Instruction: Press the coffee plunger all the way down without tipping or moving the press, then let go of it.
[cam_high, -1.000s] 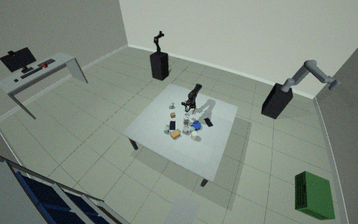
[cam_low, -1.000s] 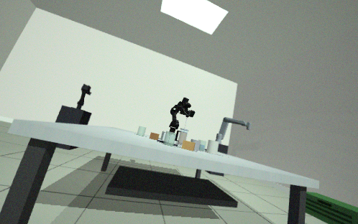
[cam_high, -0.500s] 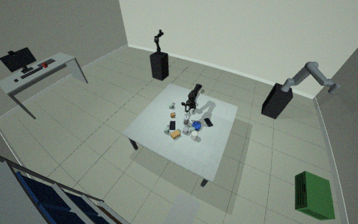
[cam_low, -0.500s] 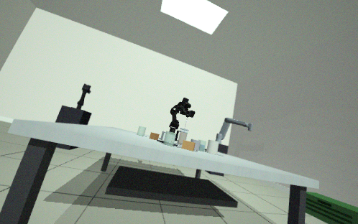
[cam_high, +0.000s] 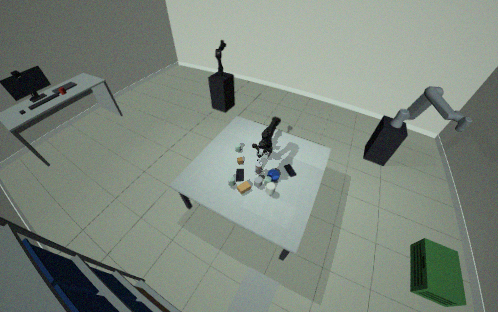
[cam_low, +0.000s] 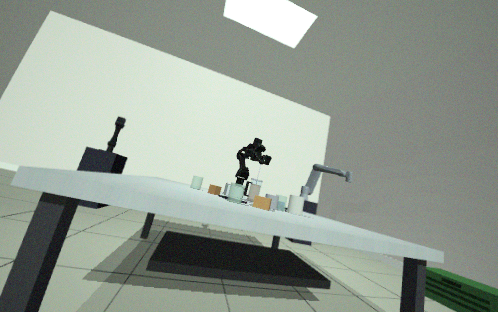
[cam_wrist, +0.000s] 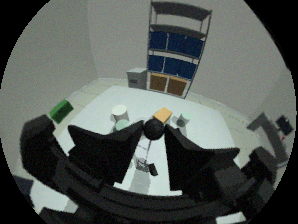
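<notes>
Now: the coffee press 13 cm below my gripper tip, 2 cm behind it and 1 cm to the right of it. Round my gripper tip: orange box (23 cm below, 23 cm ahead, 3 cm to the right); then blue object (23 cm below, 15 cm to the left, 4 cm behind); then white cup (21 cm below, 20 cm to the left, 13 cm ahead).
</notes>
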